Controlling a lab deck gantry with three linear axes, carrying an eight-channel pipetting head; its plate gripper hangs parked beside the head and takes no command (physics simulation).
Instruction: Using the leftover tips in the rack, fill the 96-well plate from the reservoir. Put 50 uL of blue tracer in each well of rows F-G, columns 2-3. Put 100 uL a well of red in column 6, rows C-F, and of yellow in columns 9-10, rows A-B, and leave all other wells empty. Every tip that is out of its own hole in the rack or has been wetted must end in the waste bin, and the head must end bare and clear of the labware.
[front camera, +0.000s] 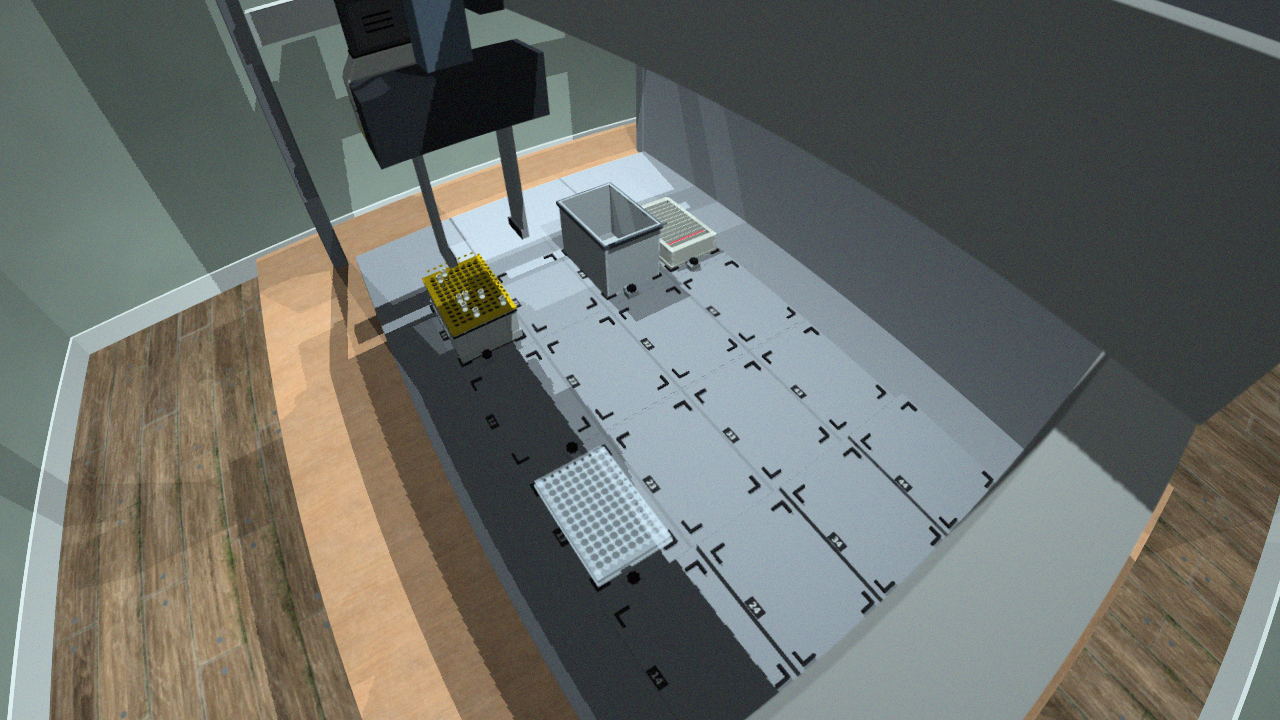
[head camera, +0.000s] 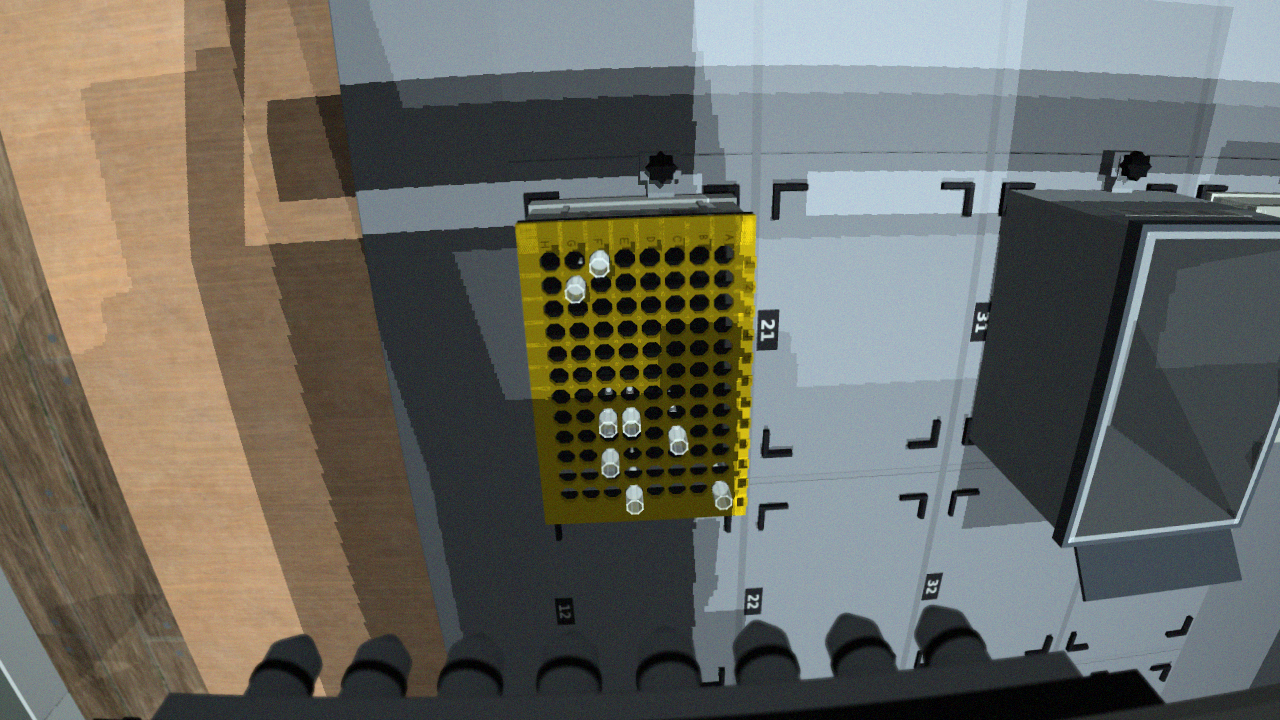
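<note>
The tip rack (front camera: 469, 293) (head camera: 640, 360) is yellow; several clear tips stand scattered in it. The 96-well plate (front camera: 601, 514) is pale and shows no colour in its wells in the front view. The grey waste bin (front camera: 631, 266) (head camera: 1047, 358) is open-topped; its inside is partly visible. The reservoir (front camera: 680, 231) stands behind the bin, with a red strip in one trough; the other liquids cannot be made out. The pipetting head (front camera: 380, 26) is partly hidden behind the gripper. Its dark nozzles (head camera: 568, 671) show no tips. The plate gripper (front camera: 485, 245) hangs with fingers apart, nothing between them.
Black corner marks and numbered labels lie across the deck (front camera: 626, 376). Dark clamp knobs (front camera: 631, 288) (head camera: 660, 168) sit beside the labware. The bin's tall walls rise from the deck. A wooden border (front camera: 304, 394) (head camera: 125, 223) runs along the left edge.
</note>
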